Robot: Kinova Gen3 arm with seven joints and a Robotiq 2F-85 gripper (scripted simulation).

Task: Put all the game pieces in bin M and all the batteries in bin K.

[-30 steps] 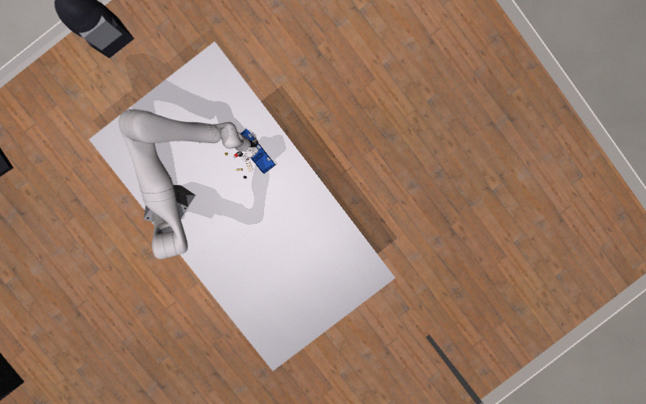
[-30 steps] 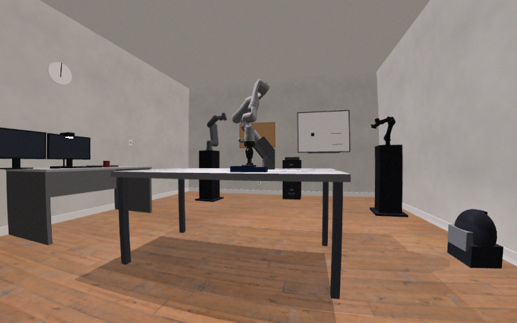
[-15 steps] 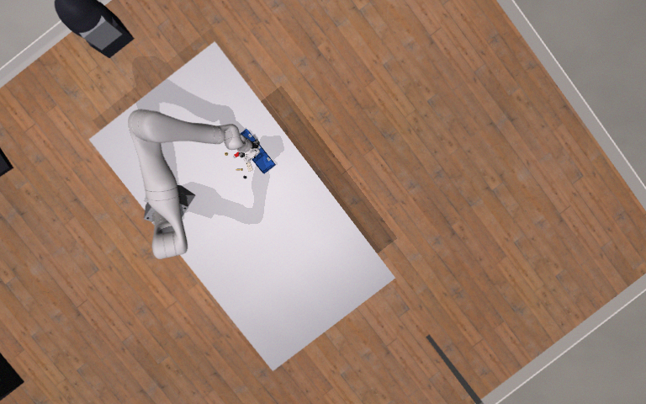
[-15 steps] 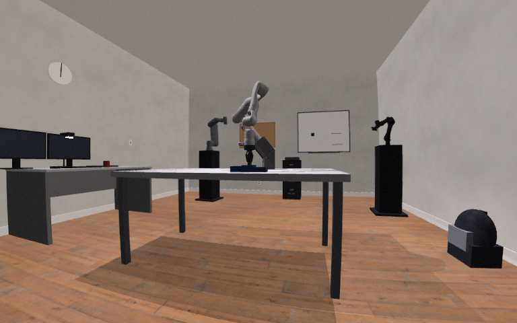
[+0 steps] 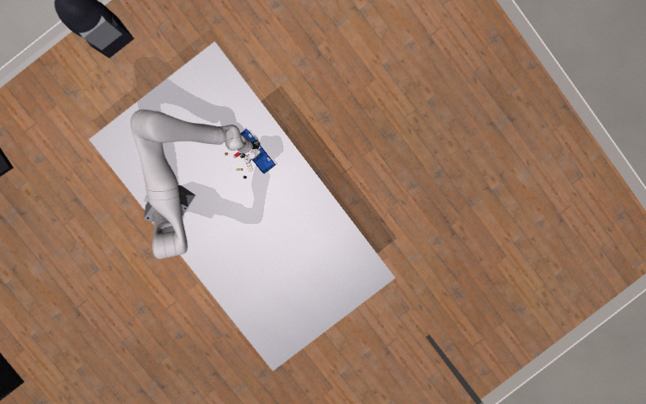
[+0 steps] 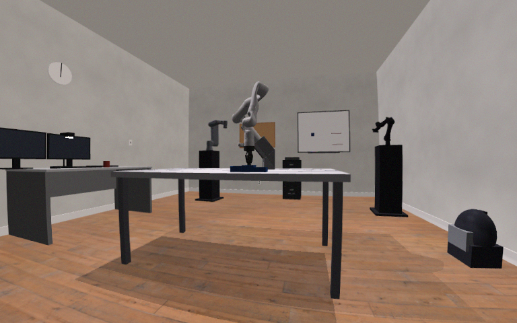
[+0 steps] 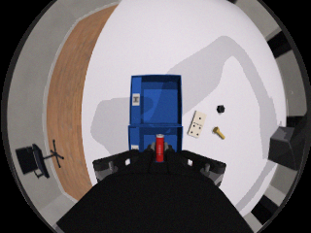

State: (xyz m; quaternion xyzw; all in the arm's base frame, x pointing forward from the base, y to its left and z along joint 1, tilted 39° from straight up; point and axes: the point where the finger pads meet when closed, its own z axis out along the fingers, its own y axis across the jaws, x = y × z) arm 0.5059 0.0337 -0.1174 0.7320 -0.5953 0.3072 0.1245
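The red cylinder lies 20 mm below my hand. The rest, counted from my hand: white tile 70 mm behind, 50 mm to the right, 30 mm below; then black piece 120 mm behind, 90 mm to the right, 40 mm below; then bin 10 mm ahead, 20 mm below.
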